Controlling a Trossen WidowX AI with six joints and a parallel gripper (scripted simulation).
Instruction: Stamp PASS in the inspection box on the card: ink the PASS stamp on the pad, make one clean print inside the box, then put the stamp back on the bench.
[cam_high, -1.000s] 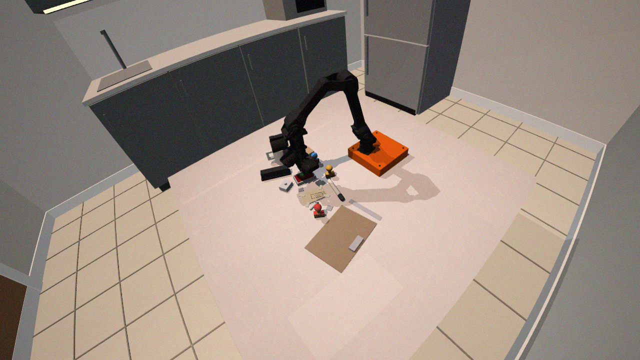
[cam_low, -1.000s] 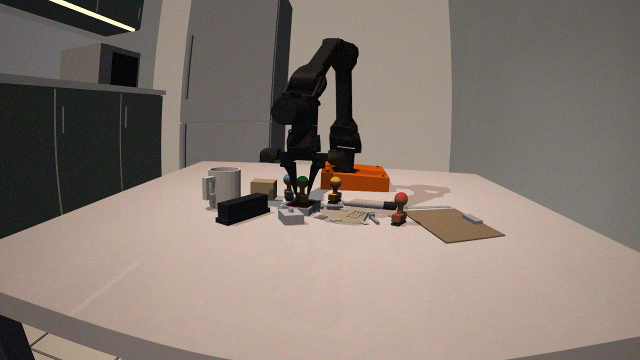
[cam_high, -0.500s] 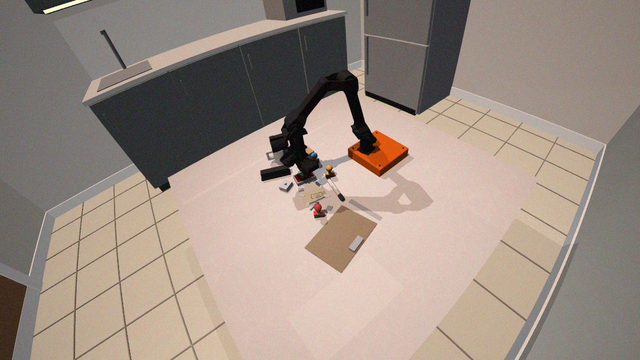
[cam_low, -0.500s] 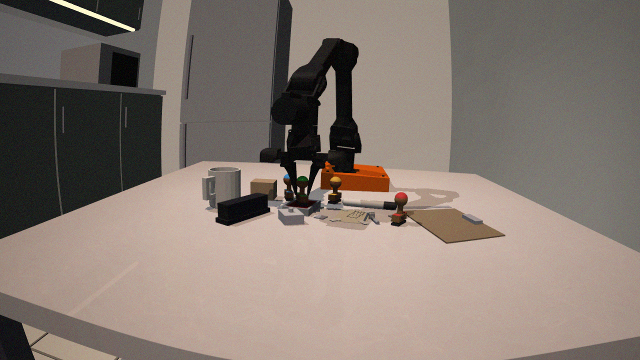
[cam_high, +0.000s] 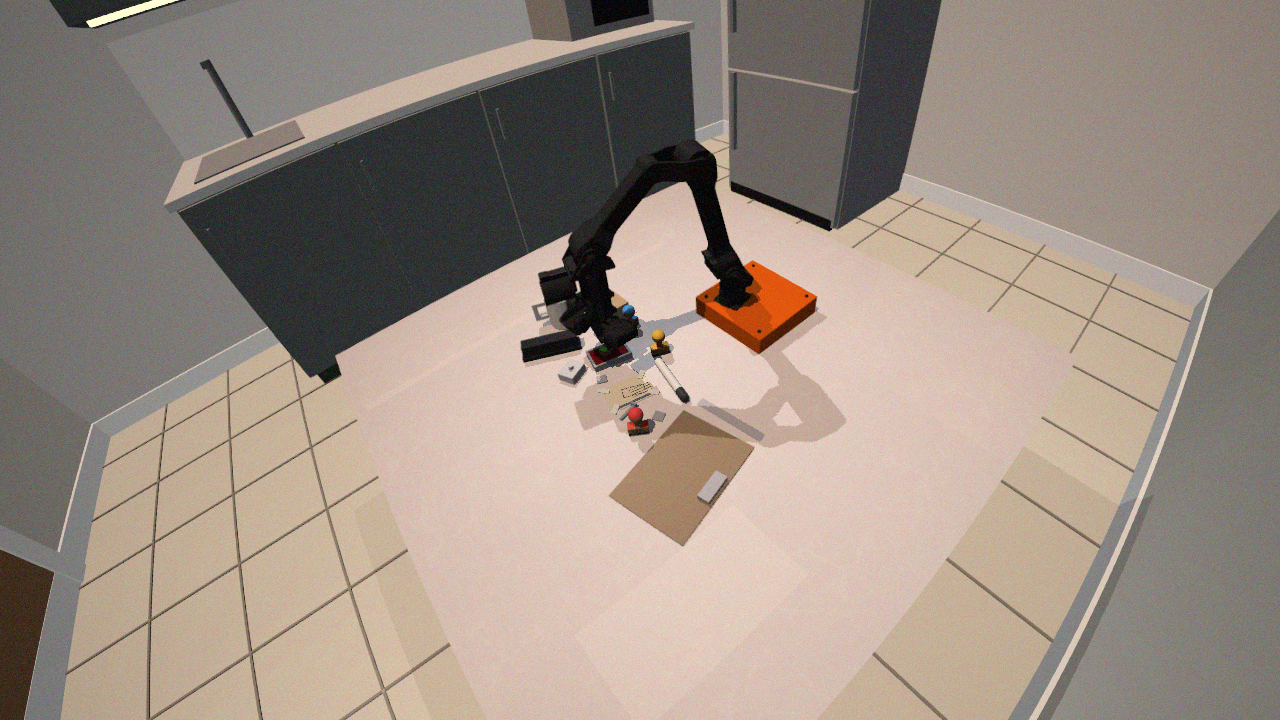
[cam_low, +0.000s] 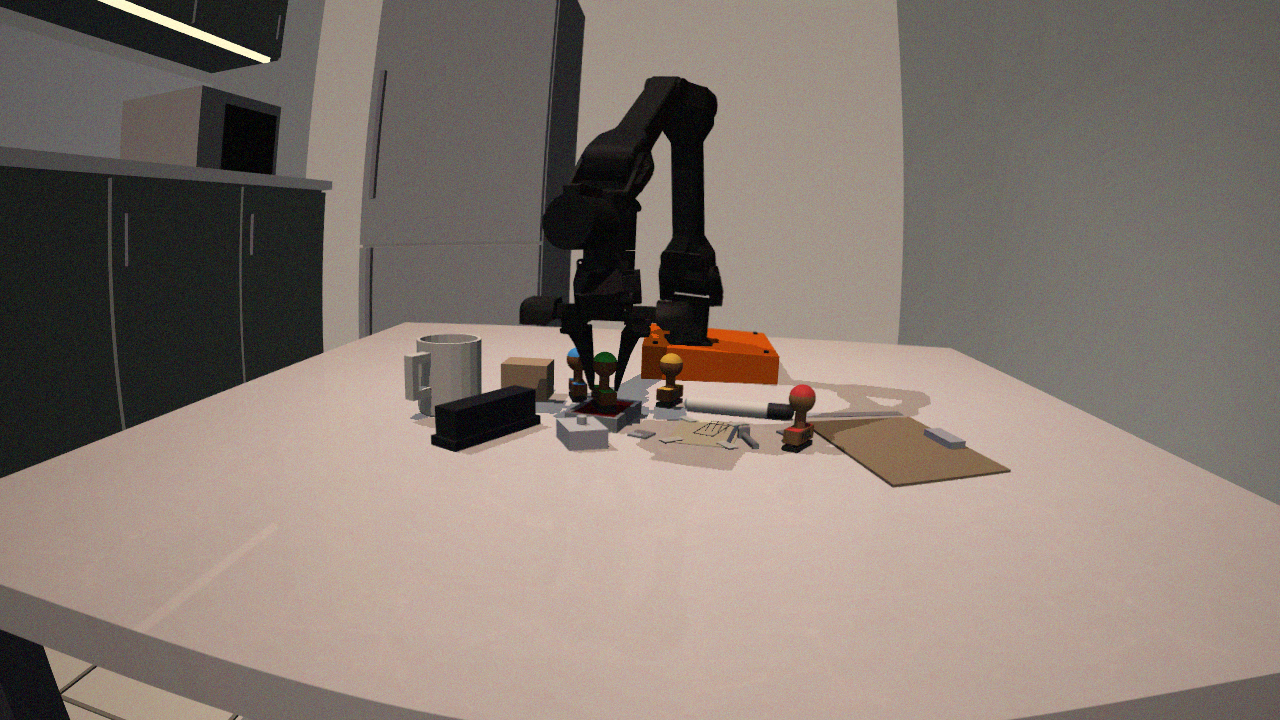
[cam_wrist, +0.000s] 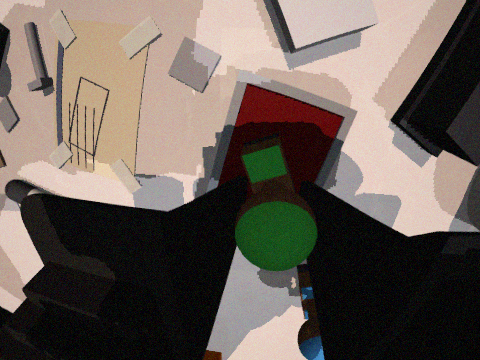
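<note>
Right now the green-knobbed stamp is right at my gripper tip. Also, from my gripper tip: red ink pad 3 cm below; then small grey block 9 cm ahead, 3 cm to the right, 2 cm below; then blue-knobbed stamp 10 cm behind, 3 cm to the right, 2 cm below.
</note>
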